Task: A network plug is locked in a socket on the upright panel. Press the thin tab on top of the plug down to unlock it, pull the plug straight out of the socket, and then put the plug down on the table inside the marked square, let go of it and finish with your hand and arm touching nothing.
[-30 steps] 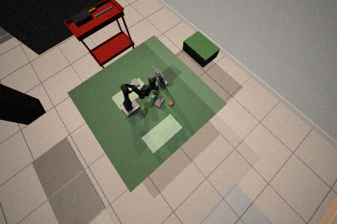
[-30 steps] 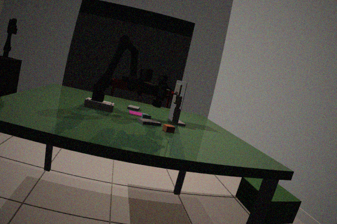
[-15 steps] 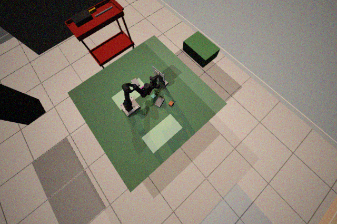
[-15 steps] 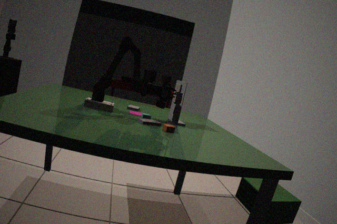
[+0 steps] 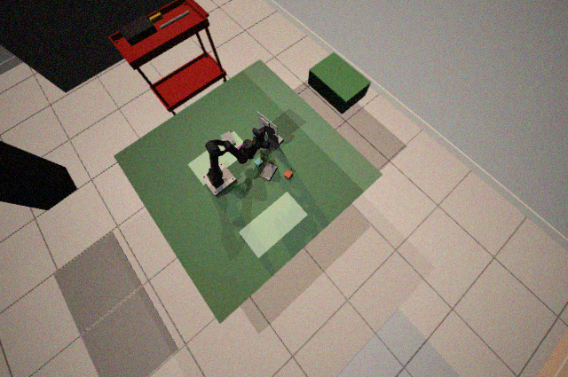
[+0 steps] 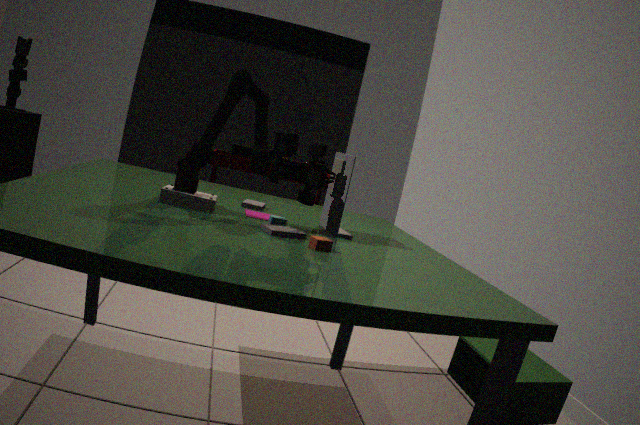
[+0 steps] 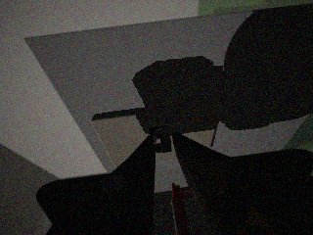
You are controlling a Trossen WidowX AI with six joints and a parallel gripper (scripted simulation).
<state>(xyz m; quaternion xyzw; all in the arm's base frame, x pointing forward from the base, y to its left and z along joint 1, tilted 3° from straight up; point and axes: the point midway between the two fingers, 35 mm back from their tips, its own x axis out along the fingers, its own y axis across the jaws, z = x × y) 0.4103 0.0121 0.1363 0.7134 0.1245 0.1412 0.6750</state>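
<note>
Now: the magenta marked square 18 cm behind my gripper tip, 3 cm to the left of it and 17 cm below it. The rest, counted from my gripper tip: grey network plug (right at my gripper tip); then teal block (16 cm behind, 10 cm to the right, 15 cm below); then grey panel (2 cm ahead, 1 cm to the left, 6 cm below).
</note>
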